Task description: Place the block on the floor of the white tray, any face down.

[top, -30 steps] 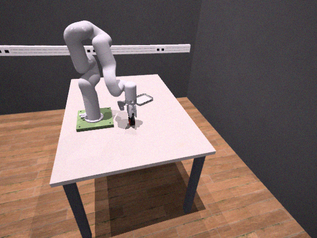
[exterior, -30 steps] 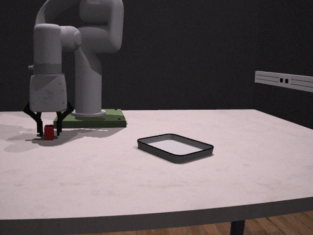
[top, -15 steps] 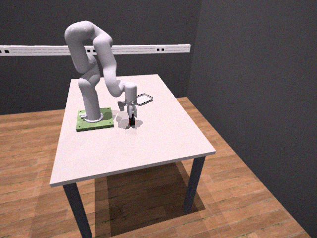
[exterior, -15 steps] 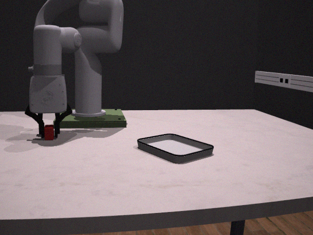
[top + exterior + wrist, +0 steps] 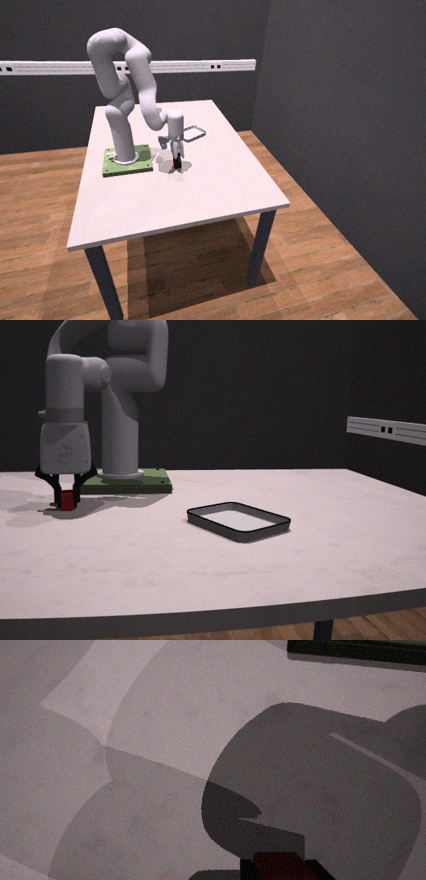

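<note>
Now: hand 14 cm short of the white tray, 33 cm to the right of it and 1 cm above it. Also, from my hand: red block: 1 cm below.
</note>
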